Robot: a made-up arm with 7 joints.
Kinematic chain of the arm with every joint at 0, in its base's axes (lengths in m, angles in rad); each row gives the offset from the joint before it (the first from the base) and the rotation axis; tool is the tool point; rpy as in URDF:
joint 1: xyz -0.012 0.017 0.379 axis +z
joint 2: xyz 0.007 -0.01 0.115 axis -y
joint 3: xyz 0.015 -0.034 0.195 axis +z
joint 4: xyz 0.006 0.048 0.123 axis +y
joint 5: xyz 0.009 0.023 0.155 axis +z
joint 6: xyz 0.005 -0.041 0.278 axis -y
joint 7: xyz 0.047 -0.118 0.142 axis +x
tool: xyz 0 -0.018 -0.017 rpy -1.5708 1.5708 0
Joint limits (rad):
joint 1: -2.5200..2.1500
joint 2: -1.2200..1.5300
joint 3: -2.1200..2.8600
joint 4: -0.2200..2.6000
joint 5: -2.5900..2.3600
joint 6: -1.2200..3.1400
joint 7: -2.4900..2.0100
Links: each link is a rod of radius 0.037 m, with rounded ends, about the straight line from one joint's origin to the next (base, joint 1, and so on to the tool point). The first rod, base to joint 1, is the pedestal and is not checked.
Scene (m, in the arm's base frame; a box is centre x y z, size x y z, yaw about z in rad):
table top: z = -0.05
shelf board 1: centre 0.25 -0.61 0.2 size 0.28 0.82 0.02 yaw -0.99
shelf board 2: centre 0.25 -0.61 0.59 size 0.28 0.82 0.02 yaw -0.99
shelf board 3: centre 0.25 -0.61 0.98 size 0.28 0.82 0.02 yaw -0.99
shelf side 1: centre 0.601 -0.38 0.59 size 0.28 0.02 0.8 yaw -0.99
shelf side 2: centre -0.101 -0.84 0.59 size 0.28 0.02 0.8 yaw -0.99
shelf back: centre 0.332 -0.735 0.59 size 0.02 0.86 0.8 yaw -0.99
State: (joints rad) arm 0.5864 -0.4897 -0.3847 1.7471 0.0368 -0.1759 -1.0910
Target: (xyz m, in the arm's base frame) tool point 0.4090 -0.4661 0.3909
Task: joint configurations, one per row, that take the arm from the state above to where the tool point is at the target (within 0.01 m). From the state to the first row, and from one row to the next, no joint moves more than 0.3 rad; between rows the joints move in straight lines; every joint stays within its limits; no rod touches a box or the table.
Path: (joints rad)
1: 0.4185 -0.4673 -0.3166 1.9495 -0.0426 -0.2978 -0.9611
2: 0.2507 -0.4448 -0.2485 2.1520 -0.1221 -0.4196 -0.8311
3: 0.0828 -0.4224 -0.1804 2.3544 -0.2015 -0.5415 -0.7012
4: 0.0719 -0.5082 -0.3614 2.1382 -0.1345 -0.3957 -0.8396
5: 0.0610 -0.5940 -0.5423 1.9221 -0.0675 -0.2499 -0.9780
6: 0.0501 -0.6797 -0.7232 1.7059 -0.0004 -0.1041 -1.1165

